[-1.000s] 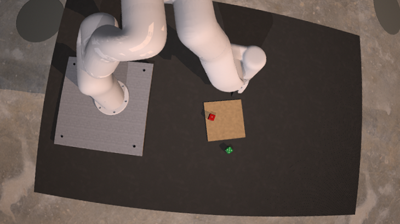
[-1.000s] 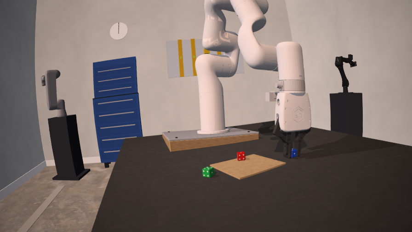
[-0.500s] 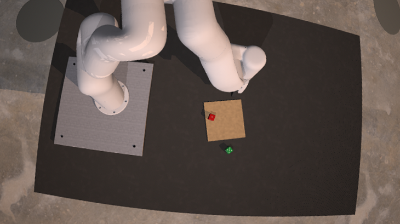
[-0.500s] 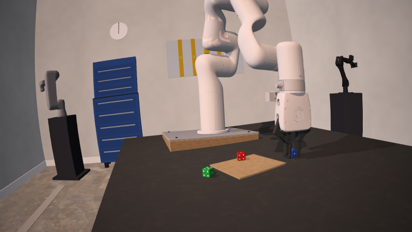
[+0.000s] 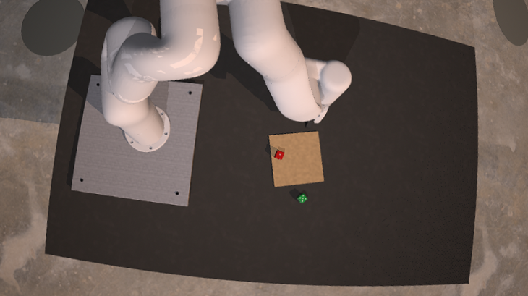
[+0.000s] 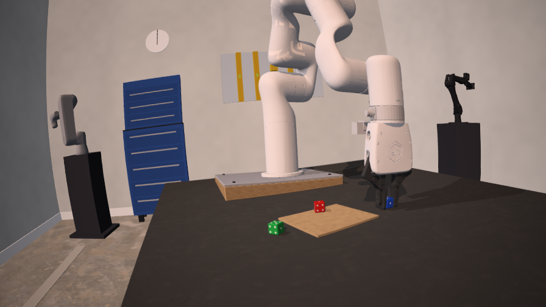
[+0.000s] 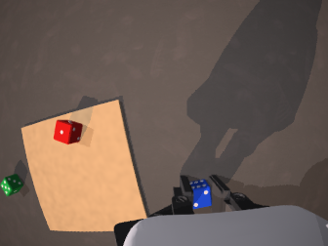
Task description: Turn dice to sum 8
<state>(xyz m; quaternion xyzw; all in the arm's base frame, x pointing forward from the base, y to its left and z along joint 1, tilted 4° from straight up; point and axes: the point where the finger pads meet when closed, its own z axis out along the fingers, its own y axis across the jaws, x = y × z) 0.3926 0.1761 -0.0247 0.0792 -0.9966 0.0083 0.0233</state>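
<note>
Right now my hand is 2 cm short of the tan mat, 13 cm to the left of it and 2 cm above it. Also, from my hand: green die 6 cm ahead, 23 cm to the right, 1 cm below; red die 4 cm behind, 14 cm to the right, 1 cm below; blue die 1 cm below.
</note>
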